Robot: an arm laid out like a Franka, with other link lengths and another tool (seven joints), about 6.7 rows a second.
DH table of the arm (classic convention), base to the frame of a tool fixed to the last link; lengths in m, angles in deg. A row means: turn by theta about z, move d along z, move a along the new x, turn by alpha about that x. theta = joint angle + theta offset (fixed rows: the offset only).
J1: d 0.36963; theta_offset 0; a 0; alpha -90
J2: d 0; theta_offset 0; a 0; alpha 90
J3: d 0.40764; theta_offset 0; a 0.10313; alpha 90
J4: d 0; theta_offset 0; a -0.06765; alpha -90
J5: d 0.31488; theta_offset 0; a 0; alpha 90
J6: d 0; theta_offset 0; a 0.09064; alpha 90
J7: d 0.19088; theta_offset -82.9; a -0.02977; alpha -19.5
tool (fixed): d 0.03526; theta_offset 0; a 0; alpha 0
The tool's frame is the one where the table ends.
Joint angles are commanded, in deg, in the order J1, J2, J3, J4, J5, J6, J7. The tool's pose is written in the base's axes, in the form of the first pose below.
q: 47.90, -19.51, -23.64, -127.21, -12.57, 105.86, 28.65
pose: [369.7 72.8 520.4 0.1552 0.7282 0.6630 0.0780]
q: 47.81, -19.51, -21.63, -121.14, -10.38, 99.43, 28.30
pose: [365.1 85.6 554.8 0.1449 0.7277 0.6657 0.0792]
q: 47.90, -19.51, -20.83, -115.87, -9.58, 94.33, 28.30
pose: [363.2 89.0 584.9 0.1423 0.7294 0.6642 0.0816]
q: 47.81, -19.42, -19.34, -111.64, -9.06, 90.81, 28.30
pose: [360.1 97.0 610.2 0.1437 0.7257 0.6670 0.0886]
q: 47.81, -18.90, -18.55, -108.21, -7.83, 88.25, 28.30
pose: [358.0 105.7 627.3 0.1375 0.7255 0.6678 0.0941]
